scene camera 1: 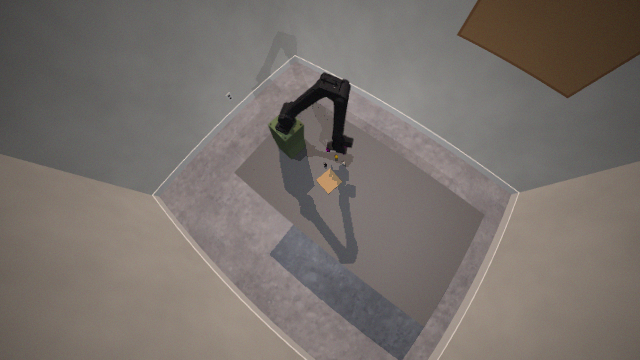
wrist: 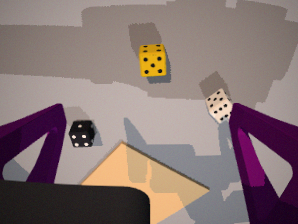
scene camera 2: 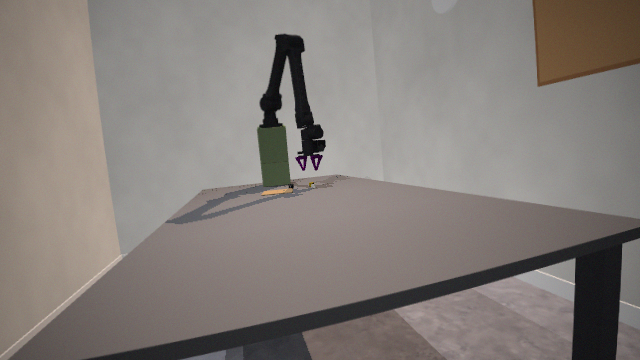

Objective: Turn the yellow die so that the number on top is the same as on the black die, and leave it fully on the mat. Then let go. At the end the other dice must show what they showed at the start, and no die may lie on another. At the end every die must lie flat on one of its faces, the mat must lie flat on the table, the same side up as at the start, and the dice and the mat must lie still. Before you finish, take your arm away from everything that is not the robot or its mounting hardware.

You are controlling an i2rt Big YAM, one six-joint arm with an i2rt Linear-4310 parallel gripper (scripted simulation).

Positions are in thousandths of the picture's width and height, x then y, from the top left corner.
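Observation:
My gripper (wrist: 495,502), seen. Yellow die (wrist: 512,261), seen.

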